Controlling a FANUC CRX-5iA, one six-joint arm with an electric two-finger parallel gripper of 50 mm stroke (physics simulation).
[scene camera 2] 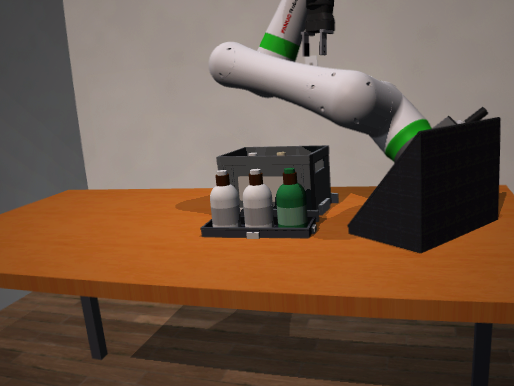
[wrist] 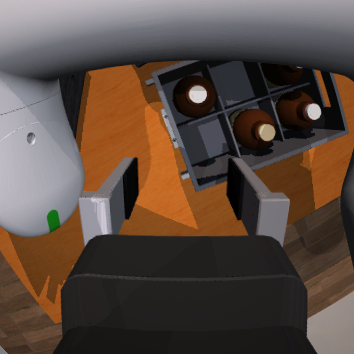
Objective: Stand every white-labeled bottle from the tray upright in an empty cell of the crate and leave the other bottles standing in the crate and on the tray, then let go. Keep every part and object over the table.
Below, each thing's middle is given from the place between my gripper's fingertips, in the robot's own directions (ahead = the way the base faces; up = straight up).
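Scene:
There's the green bottle (scene camera 2: 291, 201), and it's a good way to the left of my hand, slightly ahead of it and well below it.

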